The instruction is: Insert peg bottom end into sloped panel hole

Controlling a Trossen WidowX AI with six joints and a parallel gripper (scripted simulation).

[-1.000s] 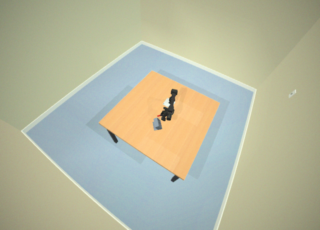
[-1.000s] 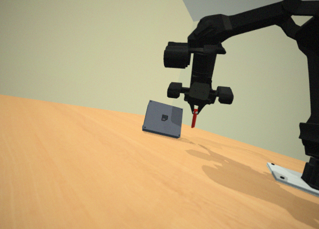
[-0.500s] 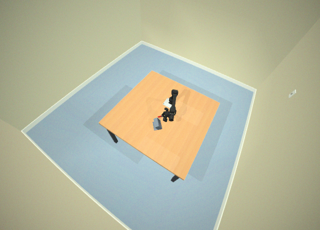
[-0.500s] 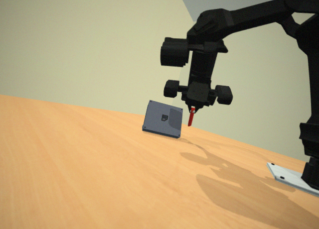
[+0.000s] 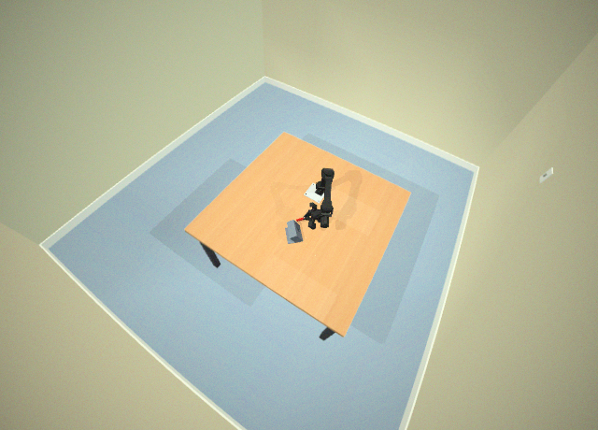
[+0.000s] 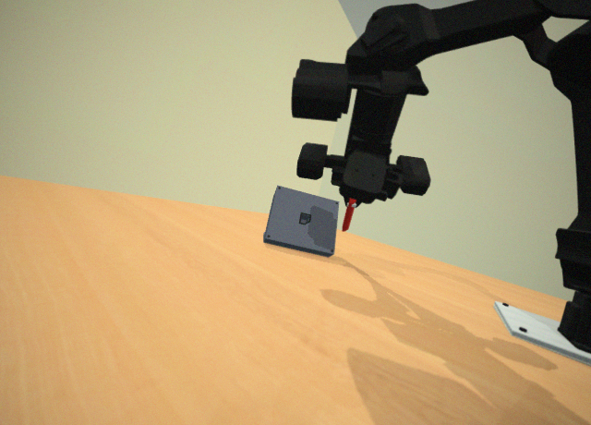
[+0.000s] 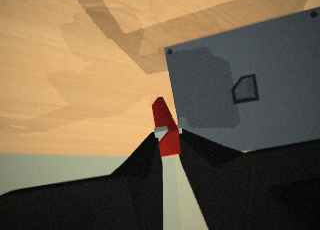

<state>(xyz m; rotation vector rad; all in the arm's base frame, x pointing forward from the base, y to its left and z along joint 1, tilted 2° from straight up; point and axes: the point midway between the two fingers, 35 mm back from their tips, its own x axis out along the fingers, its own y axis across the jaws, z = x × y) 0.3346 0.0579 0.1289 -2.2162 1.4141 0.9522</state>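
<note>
My gripper tip is 9 cm short of the grey sloped panel, 1 cm to the left of it and 6 cm above it. From my gripper tip the other things lie so: red square peg 1 cm below.
</note>
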